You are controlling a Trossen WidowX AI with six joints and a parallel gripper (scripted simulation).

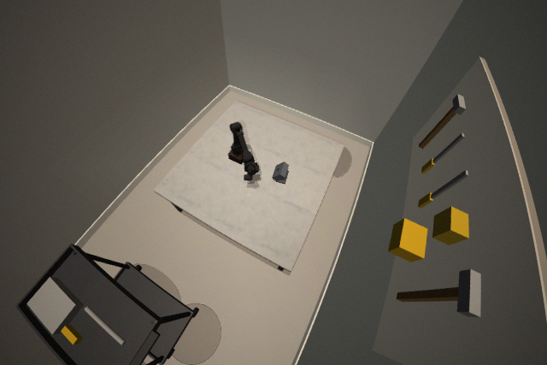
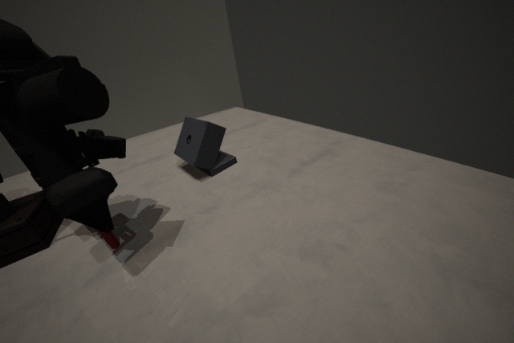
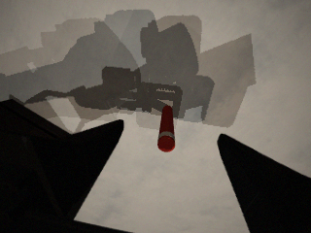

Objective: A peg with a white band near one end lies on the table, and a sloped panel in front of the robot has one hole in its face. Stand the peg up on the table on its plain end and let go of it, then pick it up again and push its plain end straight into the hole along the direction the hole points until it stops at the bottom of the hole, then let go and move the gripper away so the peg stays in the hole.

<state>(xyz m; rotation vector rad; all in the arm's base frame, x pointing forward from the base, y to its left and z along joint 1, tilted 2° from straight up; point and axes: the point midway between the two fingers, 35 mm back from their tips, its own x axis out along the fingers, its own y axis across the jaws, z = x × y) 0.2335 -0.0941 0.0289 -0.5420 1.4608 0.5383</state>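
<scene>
Now: the red peg right at my gripper tip. From my gripper tip the other things lie so: grey sloped panel: 20 cm to the left, 18 cm ahead, 2 cm above.
</scene>
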